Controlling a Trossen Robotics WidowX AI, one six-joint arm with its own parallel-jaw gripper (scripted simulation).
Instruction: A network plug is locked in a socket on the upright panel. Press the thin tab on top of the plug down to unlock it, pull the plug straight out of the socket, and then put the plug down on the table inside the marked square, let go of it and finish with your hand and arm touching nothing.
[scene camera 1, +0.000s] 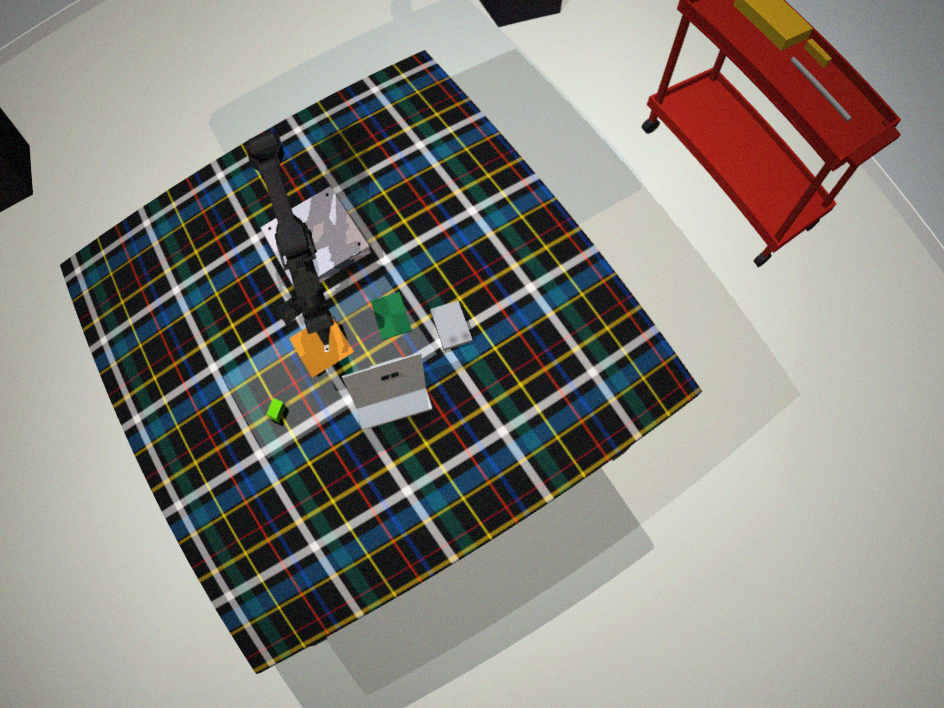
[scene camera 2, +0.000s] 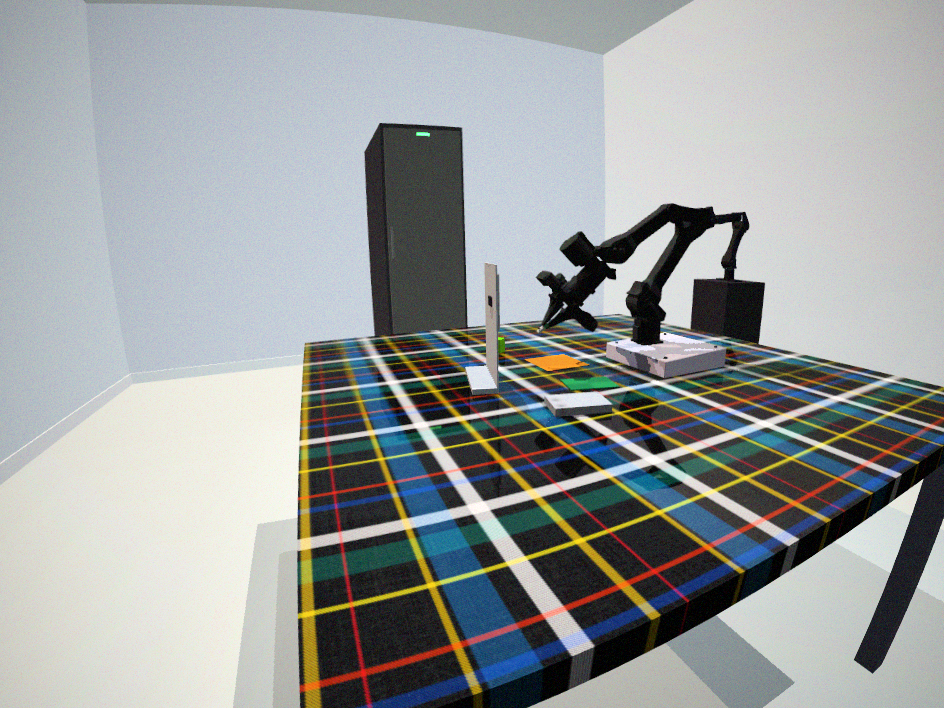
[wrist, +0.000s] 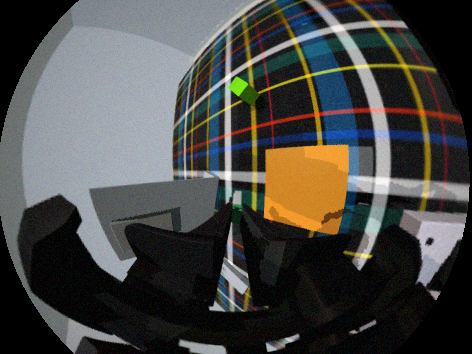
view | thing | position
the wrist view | gripper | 236, 207
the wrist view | orange square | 306, 186
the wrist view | grey panel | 178, 205
